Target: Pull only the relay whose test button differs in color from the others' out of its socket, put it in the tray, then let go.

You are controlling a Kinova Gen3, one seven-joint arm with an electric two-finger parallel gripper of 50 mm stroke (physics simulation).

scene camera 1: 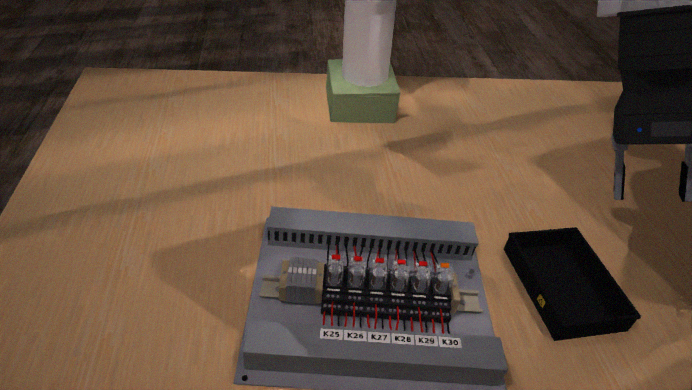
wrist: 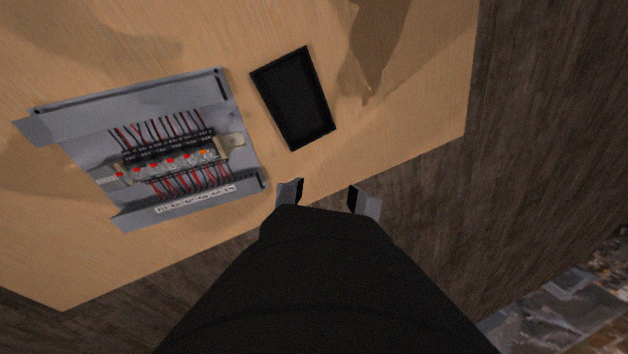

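Seen in the pictures: gripper, fingertip midpoint: [scene camera 1: 650,197] [wrist: 325,191]; arm's base at its link origin: [scene camera 1: 365,74].
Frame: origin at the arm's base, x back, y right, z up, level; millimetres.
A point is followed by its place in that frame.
Observation:
The relay with the orange test button [scene camera 1: 443,281] {x -513, y 8, z -7 mm} [wrist: 205,156] {x -502, y 3, z -1 mm} sits in the socket at the K30 end of the row, at the right end in the scene view. Several relays with red test buttons, such as the one above K27 [scene camera 1: 378,276] {x -496, y 89, z -7 mm}, stand in the sockets beside it. The black tray [scene camera 1: 575,280] {x -490, y -217, z -66 mm} [wrist: 295,100] {x -491, y -195, z -66 mm} lies to the right of the relay panel, with no relay showing in it. My gripper [scene camera 1: 652,187] {x -566, y -154, z 172 mm} [wrist: 325,191] {x -566, y -154, z 172 mm} is open and empty. It hangs high, at the right edge of the scene view, away from the relays.
The grey panel [scene camera 1: 295,317] {x -503, y 192, z -67 mm} carries raised wire ducts in front of and behind the relay row. A terminal block [scene camera 1: 302,282] {x -482, y 182, z -23 mm} stands left of the relays. Red and black wires run to the sockets. The green base block [scene camera 1: 363,106] {x -67, y 14, z -32 mm} of the arm stands at the table's back.

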